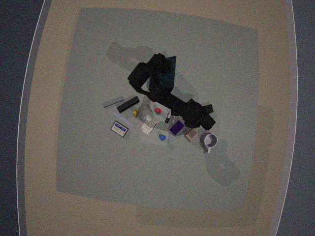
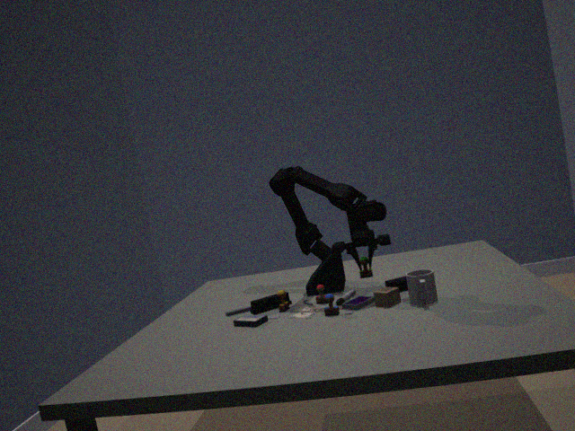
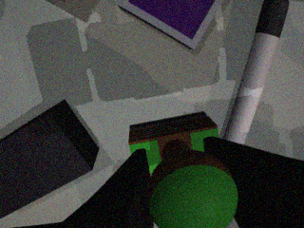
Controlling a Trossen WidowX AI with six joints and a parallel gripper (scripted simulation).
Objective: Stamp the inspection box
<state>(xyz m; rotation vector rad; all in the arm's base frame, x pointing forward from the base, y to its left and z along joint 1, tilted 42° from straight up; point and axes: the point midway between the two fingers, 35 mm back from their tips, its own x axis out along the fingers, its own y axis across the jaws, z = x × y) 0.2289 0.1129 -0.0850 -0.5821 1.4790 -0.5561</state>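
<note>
My gripper tip is now 9 cm short of the purple ink pad, 3 cm to the left of it and 8 cm above it. The rest, counted from my gripper tip: green-knobbed stamp: right at my gripper tip; tan block: 12 cm ahead, 6 cm to the left, 7 cm below; marker: 3 cm ahead, 8 cm to the right, 8 cm below.
</note>
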